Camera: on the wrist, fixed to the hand. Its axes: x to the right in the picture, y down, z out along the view.
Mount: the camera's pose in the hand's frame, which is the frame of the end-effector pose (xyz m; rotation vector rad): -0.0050 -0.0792 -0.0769 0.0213 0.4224 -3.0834
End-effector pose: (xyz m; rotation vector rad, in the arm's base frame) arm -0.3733 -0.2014 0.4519 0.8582 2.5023 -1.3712
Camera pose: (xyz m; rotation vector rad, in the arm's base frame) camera -0.4033 -0.1736 0.5546 1.7900 -0.7151 0.1259
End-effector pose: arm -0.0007 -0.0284 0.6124 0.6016 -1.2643 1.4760
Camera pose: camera 0.0922 0.0314 0.6146 1.0004 0.7091 -1.0604
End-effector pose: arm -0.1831 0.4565 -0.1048 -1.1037 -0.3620 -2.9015
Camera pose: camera -0.2373 0.5163 -0.1803 -0.4873 0.7380 0.1423
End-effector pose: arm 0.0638 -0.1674 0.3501 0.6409 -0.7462 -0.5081
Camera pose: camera 0.1029 -0.1929 0.2499 -1.1131 -1.1584 2.2670
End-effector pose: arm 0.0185 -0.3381 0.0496 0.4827 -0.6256 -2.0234
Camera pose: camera 0.0112 -0.3174 -0.0587 -0.8014 -0.5380 0.9634
